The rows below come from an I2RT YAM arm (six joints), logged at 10 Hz.
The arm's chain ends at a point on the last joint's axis. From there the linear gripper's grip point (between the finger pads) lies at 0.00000 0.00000 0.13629 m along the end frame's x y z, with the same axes.
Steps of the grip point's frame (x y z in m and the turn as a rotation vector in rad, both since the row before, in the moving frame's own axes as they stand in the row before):
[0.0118 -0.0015 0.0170 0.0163 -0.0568 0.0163]
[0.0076 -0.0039 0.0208 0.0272 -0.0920 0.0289]
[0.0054 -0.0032 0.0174 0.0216 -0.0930 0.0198]
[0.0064 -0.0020 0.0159 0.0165 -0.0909 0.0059]
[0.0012 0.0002 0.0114 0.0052 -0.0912 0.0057]
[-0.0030 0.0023 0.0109 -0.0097 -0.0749 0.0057]
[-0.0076 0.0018 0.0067 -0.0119 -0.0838 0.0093]
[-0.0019 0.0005 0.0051 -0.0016 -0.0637 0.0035]
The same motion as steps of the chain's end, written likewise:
[0.0195 0.0008 0.0172 0.0163 -0.0568 0.0163]
[0.0201 0.0000 0.0214 0.0272 -0.0920 0.0289]
[0.0180 -0.0001 0.0180 0.0216 -0.0930 0.0198]
[0.0188 0.0003 0.0165 0.0165 -0.0909 0.0059]
[0.0136 0.0009 0.0120 0.0052 -0.0912 0.0057]
[0.0072 0.0010 0.0113 -0.0097 -0.0749 0.0057]
[0.0038 0.0002 0.0072 -0.0119 -0.0838 0.0093]
[0.0068 0.0003 0.0054 -0.0016 -0.0637 0.0035]

